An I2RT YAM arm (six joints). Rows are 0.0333 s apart.
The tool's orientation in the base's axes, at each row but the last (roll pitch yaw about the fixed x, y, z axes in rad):
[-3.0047, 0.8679, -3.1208]
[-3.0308, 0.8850, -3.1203]
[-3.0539, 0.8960, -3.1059]
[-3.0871, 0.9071, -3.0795]
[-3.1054, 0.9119, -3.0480]
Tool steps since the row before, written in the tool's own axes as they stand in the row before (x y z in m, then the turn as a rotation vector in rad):
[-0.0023, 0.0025, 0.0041, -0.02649, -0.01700, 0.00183]
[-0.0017, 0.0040, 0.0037, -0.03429, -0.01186, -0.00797]
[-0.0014, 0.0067, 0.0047, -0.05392, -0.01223, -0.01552]
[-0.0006, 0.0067, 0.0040, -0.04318, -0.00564, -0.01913]
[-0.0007, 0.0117, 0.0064, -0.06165, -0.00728, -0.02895]
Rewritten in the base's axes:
[0.0048, 0.0020, -0.0011, 0.01709, -0.01674, 0.02054]
[0.0042, 0.0037, -0.0013, 0.01480, -0.01059, 0.03238]
[0.0048, 0.0064, -0.0022, 0.02115, -0.01008, 0.05243]
[0.0034, 0.0067, -0.0022, 0.01157, -0.00388, 0.04597]
[0.0047, 0.0120, -0.0036, 0.01518, -0.00483, 0.06662]

